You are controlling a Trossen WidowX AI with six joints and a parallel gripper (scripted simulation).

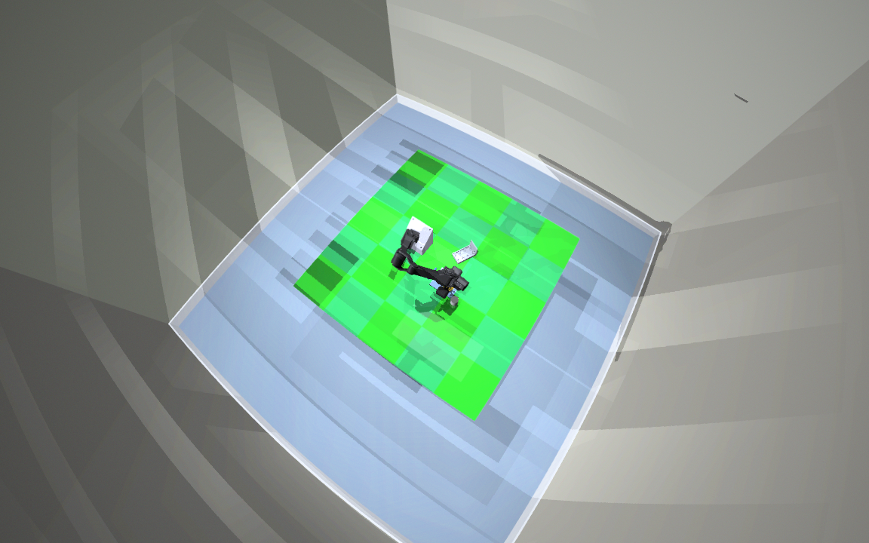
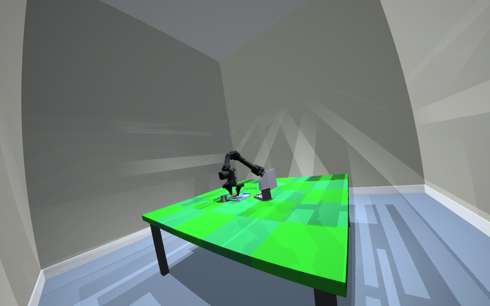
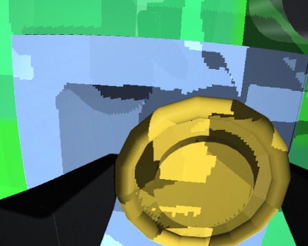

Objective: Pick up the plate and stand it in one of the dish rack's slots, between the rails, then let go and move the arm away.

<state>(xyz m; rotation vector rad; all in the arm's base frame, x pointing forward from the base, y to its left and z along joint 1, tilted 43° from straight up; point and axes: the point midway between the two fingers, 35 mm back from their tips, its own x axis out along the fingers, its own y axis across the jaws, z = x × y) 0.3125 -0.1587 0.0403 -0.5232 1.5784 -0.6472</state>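
My gripper tip is 3 cm past the blue mat, 2 cm to the right of it and 2 cm above it. Round my gripper tip: yellow plate (1 cm above); white cup (7 cm ahead, 6 cm to the right); grey dish rack (2 cm behind, 23 cm to the left).
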